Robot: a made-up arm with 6 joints. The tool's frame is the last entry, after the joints.
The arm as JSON. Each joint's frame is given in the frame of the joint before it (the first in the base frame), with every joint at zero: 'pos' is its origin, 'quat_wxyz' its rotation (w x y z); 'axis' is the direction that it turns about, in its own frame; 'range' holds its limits. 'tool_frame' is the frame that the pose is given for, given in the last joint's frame.
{
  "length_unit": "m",
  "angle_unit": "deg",
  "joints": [
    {
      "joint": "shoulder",
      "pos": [
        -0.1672,
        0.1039,
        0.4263
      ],
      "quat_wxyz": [
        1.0,
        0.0,
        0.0,
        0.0
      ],
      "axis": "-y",
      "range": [
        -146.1,
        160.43
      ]
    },
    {
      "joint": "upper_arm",
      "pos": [
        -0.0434,
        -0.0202,
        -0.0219
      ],
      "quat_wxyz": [
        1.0,
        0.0,
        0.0,
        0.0
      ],
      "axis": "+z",
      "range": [
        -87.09,
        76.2
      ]
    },
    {
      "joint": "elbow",
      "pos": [
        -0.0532,
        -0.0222,
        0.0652
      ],
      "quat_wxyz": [
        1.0,
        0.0,
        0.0,
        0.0
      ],
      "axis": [
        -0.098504,
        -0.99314,
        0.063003
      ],
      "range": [
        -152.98,
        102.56
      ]
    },
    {
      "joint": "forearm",
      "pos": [
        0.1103,
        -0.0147,
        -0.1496
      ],
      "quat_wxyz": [
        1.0,
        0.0,
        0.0,
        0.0
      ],
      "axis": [
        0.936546,
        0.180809,
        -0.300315
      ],
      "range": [
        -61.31,
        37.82
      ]
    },
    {
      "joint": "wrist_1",
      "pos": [
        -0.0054,
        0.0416,
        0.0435
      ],
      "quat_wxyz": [
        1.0,
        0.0,
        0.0,
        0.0
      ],
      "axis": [
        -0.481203,
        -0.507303,
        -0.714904
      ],
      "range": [
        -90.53,
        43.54
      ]
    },
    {
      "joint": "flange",
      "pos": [
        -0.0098,
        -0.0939,
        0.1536
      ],
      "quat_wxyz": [
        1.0,
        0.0,
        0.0,
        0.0
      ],
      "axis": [
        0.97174,
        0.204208,
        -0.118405
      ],
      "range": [
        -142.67,
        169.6
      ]
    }
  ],
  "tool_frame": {
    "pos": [
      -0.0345,
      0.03,
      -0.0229
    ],
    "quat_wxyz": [
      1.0,
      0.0,
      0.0,
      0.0
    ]
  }
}
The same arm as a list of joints. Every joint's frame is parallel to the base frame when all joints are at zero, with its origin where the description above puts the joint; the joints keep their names.
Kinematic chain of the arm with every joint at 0, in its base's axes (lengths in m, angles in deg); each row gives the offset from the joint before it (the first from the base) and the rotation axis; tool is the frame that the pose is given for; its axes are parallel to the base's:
shoulder: xyz -0.1672 0.1039 0.4263 axis -y
upper_arm: xyz -0.0434 -0.0202 -0.0219 axis +z
elbow: xyz -0.0532 -0.0222 0.0652 axis -0.098504 -0.99314 0.063003
forearm: xyz 0.1103 -0.0147 -0.1496 axis 0.936546 0.180809 -0.300315
wrist_1: xyz -0.0054 0.0416 0.0435 axis -0.481203 -0.507303 -0.714904
flange: xyz -0.0098 -0.0939 0.1536 axis 0.97174 0.204208 -0.118405
tool: xyz -0.0345 0.0300 -0.0229
Joint limits (deg, base to tool): -146.10..160.43 -87.09..76.20 -152.98..102.56 -61.31..37.82 -90.53..43.54 -142.67..169.60

